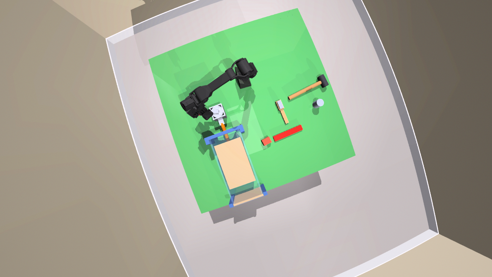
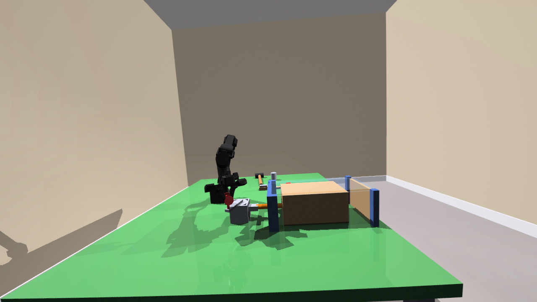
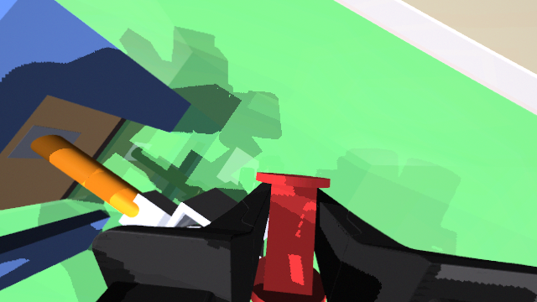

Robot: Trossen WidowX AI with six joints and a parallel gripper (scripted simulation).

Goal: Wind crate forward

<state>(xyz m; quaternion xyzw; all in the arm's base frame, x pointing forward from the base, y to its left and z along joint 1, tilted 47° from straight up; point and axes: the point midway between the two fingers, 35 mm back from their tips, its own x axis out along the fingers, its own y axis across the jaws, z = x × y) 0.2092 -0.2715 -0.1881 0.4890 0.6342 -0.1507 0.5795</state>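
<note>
The winch handle is 10 mm behind my gripper tip, 50 mm to the left of it and 30 mm below it. Also, from my gripper tip: blue steel frame: 160 mm ahead, 140 mm to the left, 20 mm below; then winch: 10 mm behind, 100 mm to the left, 100 mm below; then red knob: 10 mm behind, 20 mm to the left.
</note>
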